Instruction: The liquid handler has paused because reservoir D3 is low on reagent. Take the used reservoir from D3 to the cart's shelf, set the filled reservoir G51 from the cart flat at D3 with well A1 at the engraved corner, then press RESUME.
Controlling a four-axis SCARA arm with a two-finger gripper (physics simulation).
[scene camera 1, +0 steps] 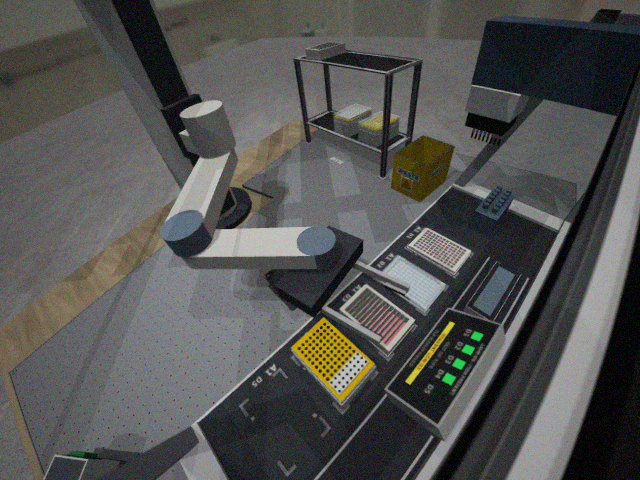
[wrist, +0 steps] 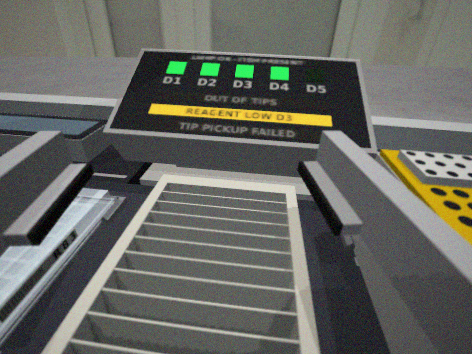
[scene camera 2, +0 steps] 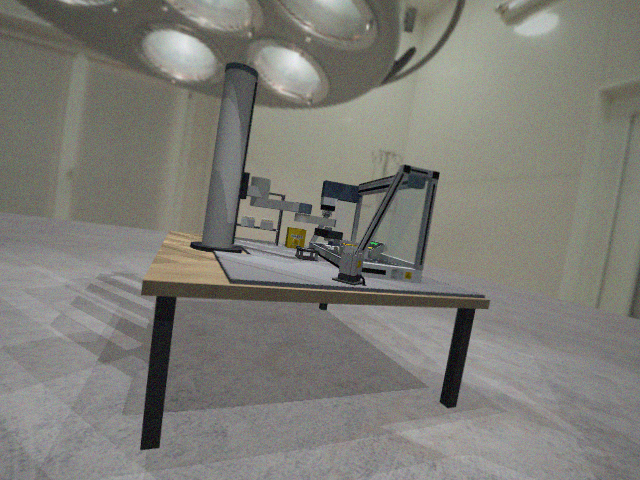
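Where they show: gripper, fingertip midpoint: (scene camera 1: 395, 313) (wrist: 198, 150) (scene camera 2: 352, 242); arm's base, link origin: (scene camera 2: 216, 249).
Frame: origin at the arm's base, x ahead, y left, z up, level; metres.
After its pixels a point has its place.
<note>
The used reservoir (scene camera 1: 373, 311) {x 0.673, y -0.096, z 0.092 m} (wrist: 200, 280) {x 0.672, y -0.099, z 0.095 m}, a cream-rimmed trough with many cross ribs, lies at D3 on the dark deck. My gripper (scene camera 1: 392, 312) {x 0.716, y -0.097, z 0.129 m} (wrist: 198, 150) {x 0.716, y -0.097, z 0.129 m} is open, with one finger along each long side of the reservoir and gaps showing in the wrist view. A pale grey box (scene camera 1: 324, 50) {x 0.149, y 0.541, z 0.390 m} stands on the top shelf of the cart (scene camera 1: 386, 124) {x 0.443, y 0.429, z 0.216 m}; its label is unreadable, so I cannot tell if it is G51. The status panel (scene camera 1: 447, 369) {x 0.827, y -0.147, z 0.139 m} (wrist: 240, 92) {x 0.818, y -0.127, z 0.131 m} shows REAGENT LOW D3 lit, with green lamps D1 to D4. I cannot make out RESUME.
A yellow tip rack (scene camera 1: 323, 346) {x 0.637, y -0.217, z 0.125 m} (wrist: 422, 186) {x 0.690, y -0.192, z 0.125 m} sits at D4, close beside one finger. A clear plate (scene camera 1: 426, 290) {x 0.744, y 0.013, z 0.078 m} (wrist: 47, 250) {x 0.705, y -0.019, z 0.078 m} sits at D2 beside the other. Another plate (scene camera 1: 439, 249) {x 0.730, y 0.141, z 0.075 m} is at D1. A yellow waste bin (scene camera 1: 407, 178) {x 0.551, y 0.373, z 0.081 m} (scene camera 2: 295, 237) {x 0.542, y 0.376, z 0.089 m} stands near the cart.
</note>
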